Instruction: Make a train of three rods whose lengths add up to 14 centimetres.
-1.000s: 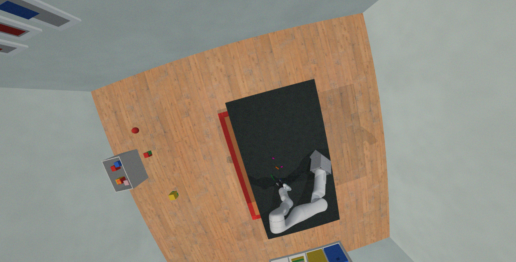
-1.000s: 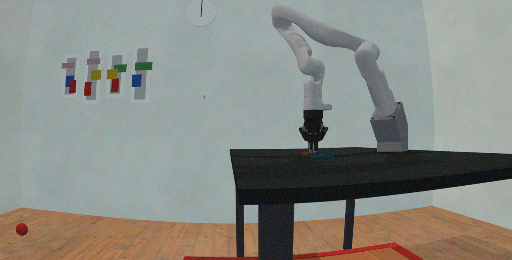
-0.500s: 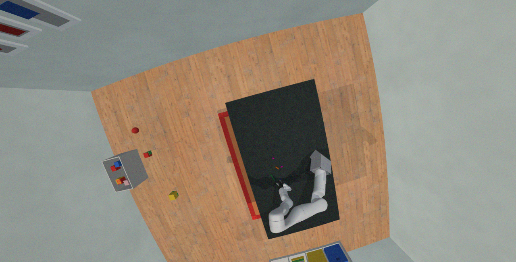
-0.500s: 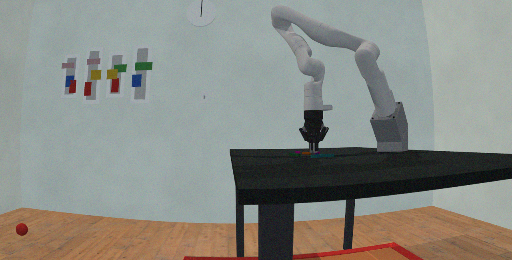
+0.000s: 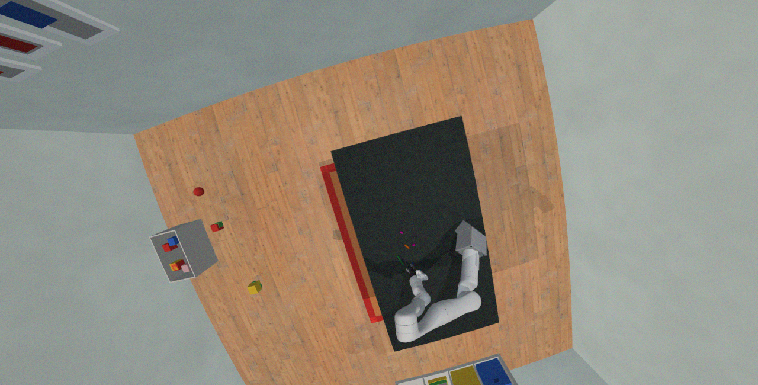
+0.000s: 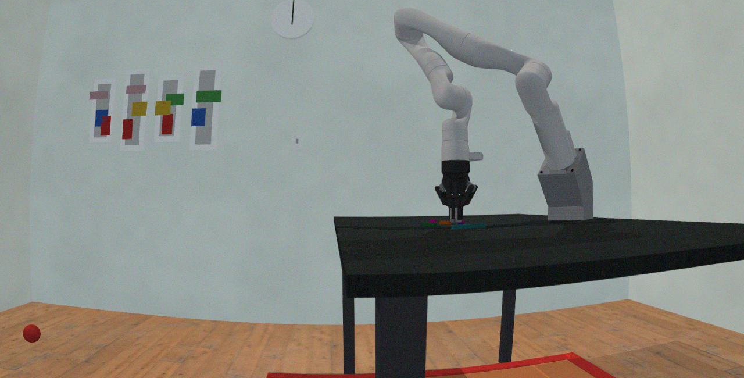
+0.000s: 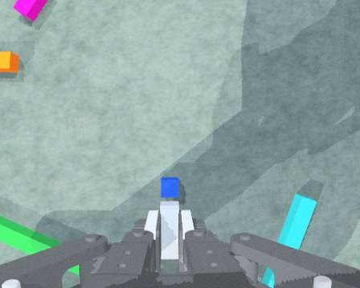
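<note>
My hand is 1 cm above the grey rod. Also, from my hand: green rod (6 cm to the right, 6 cm ahead, 3 cm below); then turquoise rod (7 cm to the left, 3 cm below, 2 cm behind); then small blue rod (3 cm below, 2 cm behind, 1 cm to the right).
</note>
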